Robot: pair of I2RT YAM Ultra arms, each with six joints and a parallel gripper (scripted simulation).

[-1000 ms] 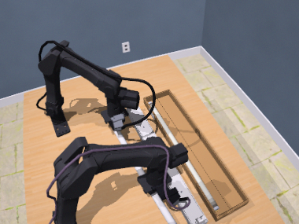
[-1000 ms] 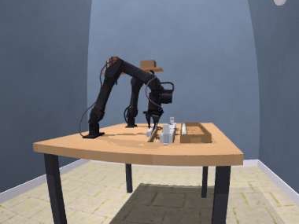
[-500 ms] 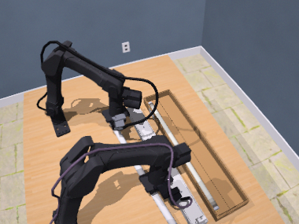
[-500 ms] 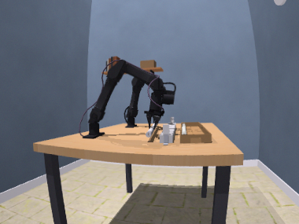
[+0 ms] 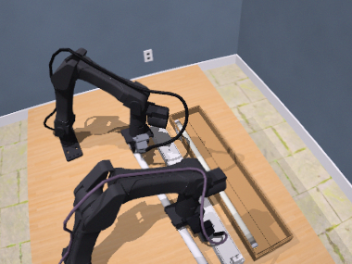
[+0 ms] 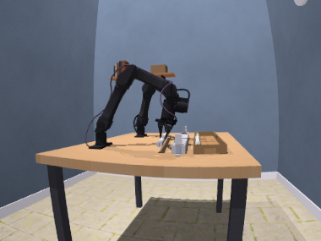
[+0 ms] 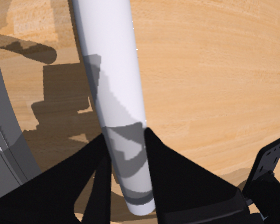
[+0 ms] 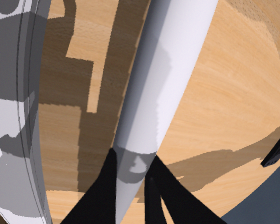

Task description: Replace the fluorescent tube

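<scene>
Now: the LED tube 120 mm to the left of my right hand, 30 mm behind it and 10 mm below it. Round my right hand: light fixture (140 mm to the left, 70 mm ahead, 10 mm above); old fluorescent tube (160 mm to the left, 160 mm ahead, 30 mm below); lampholder (160 mm to the right, 120 mm ahead, 20 mm above).
</scene>
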